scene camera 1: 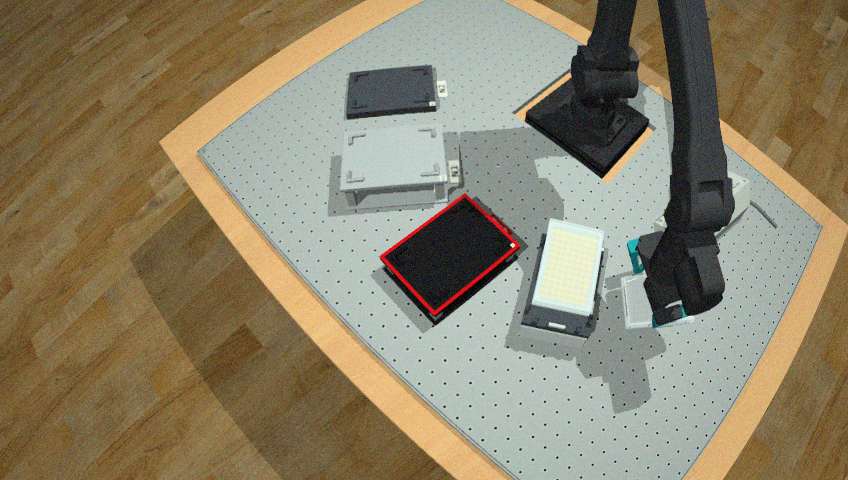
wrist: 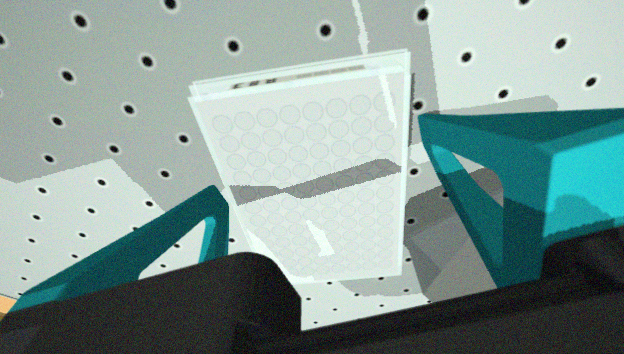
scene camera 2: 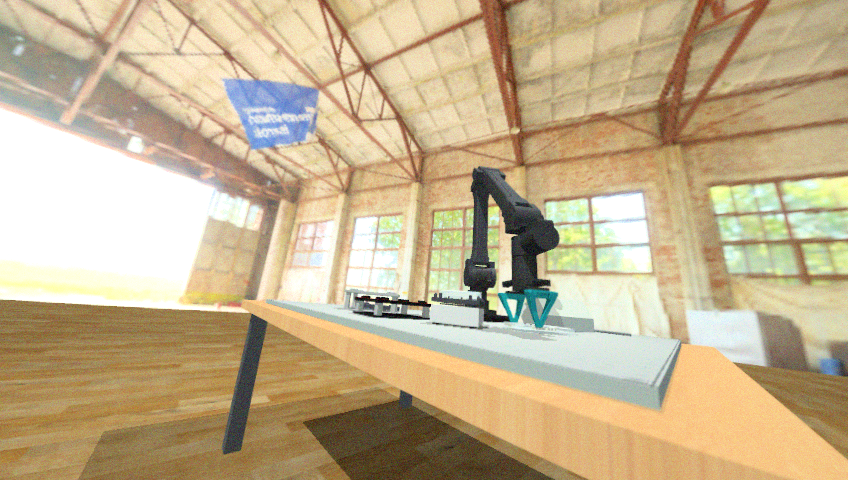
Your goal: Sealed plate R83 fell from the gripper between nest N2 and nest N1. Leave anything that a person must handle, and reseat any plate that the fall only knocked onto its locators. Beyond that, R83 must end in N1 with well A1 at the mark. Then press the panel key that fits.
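Frame: origin at the arm's base, x right, y up, z back, level; metres.
Seen in the pictures: gripper, fingertip midpoint: (scene camera 1: 647,299) (wrist: 314,164) (scene camera 2: 525,325); arm's base, link origin: (scene camera 1: 591,119).
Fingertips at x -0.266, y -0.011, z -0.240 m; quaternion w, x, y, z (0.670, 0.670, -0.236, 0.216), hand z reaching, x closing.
Offsets run from my fingertips to a thing's top centre. "spot": to the spot under its first point.
A clear sealed plate @(dx -0.018, dy +0.004, dz +0.014 m) (scene camera 1: 635,302) (wrist: 315,145), apparently R83, lies on the pegboard; dark, hard-to-read label text shows on its far short side in the wrist view. My gripper (scene camera 1: 652,288) (scene camera 2: 527,323) (wrist: 314,164) is open and empty, its teal fingertips low on either side of the plate. Nest N1 @(dx +0.457, dy +0.055, dz -0.081 m) (scene camera 1: 392,157) is a pale raised stand with corner locators and a small white corner mark. Nest N2 @(dx +0.603, dy +0.012, dz +0.059 m) (scene camera 1: 389,93) is dark and low. Both are without a plate. A plate with cream wells @(dx +0.127, dy +0.071, dz -0.068 m) (scene camera 1: 570,267) sits on a dark nest @(spot: dx +0.084, dy +0.051, dz -0.143 m) (scene camera 1: 562,325); its exact seating is unclear.
A red-rimmed black nest @(dx +0.283, dy +0.035, dz -0.145 m) (scene camera 1: 451,255) stands between N1 and the cream-welled plate. A pale box @(spot: dx -0.053, dy +0.067, dz +0.256 m) (scene camera 1: 739,193), possibly the panel, is partly hidden behind the arm; its keys cannot be read. The arm's base (scene camera 1: 586,133) stands at the back.
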